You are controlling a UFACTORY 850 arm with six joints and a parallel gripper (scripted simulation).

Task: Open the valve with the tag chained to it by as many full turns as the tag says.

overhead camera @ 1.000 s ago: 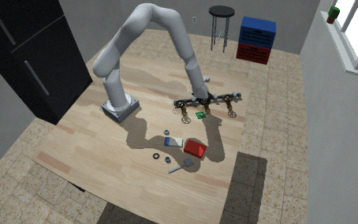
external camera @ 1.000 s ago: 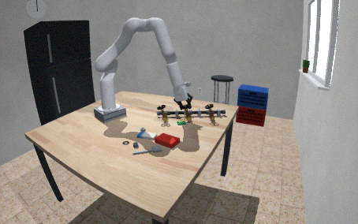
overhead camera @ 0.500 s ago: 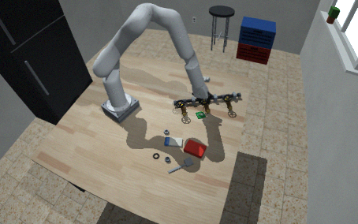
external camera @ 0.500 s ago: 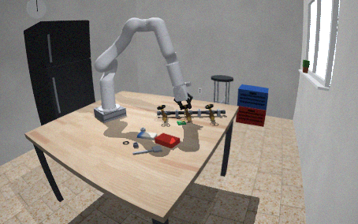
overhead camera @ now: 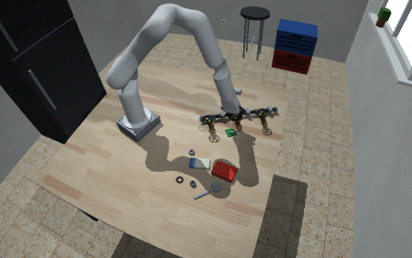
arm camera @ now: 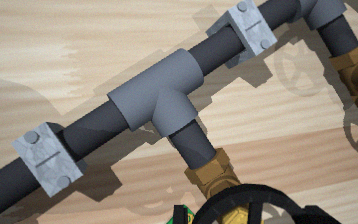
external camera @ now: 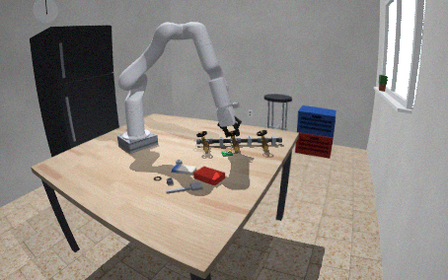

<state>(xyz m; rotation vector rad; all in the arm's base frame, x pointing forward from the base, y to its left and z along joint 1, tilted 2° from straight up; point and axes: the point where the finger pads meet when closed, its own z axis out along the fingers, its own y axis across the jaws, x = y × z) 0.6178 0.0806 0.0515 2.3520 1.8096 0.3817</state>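
My hand is 3 cm past the green tag, 5 cm to the left of it and 10 cm above it. Round my hand: grey scraper (6 cm behind, 44 cm to the right, 10 cm below); red box (1 cm behind, 33 cm to the right, 9 cm below); white block (15 cm behind, 30 cm to the right, 10 cm below).
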